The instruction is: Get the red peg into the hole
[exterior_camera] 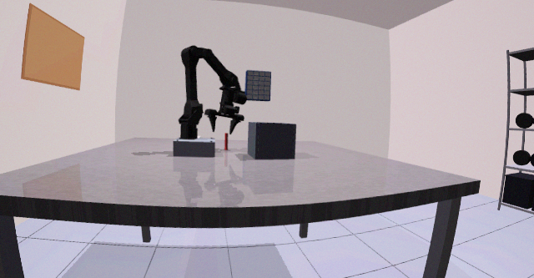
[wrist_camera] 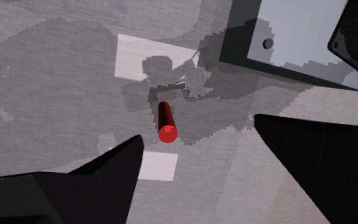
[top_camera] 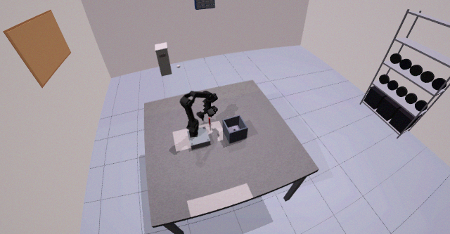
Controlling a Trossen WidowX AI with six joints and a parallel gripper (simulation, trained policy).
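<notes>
Right now the red peg is 20 mm ahead of my gripper tip, 10 mm to the left of it and 40 mm below it.
</notes>
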